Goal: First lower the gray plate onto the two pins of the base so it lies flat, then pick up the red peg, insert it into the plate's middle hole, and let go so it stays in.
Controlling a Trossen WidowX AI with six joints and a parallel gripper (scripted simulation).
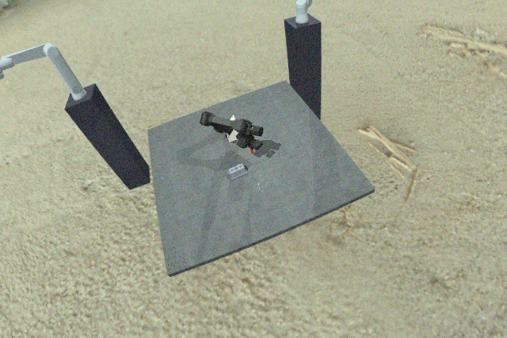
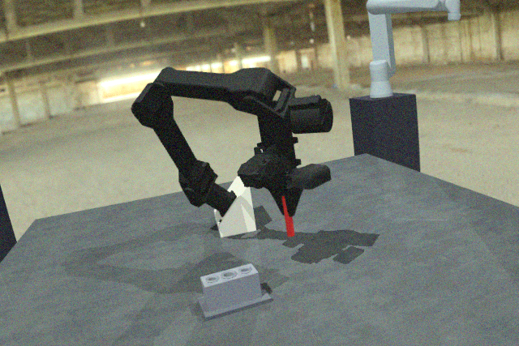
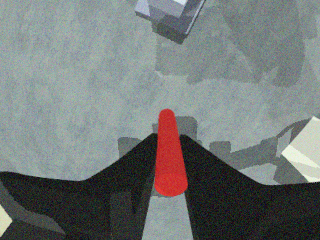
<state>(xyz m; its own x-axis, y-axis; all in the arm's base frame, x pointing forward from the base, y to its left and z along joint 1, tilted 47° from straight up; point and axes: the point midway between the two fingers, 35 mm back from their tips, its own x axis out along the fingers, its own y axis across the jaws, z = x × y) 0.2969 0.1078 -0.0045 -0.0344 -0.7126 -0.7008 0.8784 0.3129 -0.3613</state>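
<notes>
The gray plate lies 60 mm ahead of my gripper tip, 140 mm to the right of it and 70 mm below it. The rest, counted from my gripper tip: red peg: right at my gripper tip; base: 60 mm ahead, 140 mm to the right, 110 mm below.
</notes>
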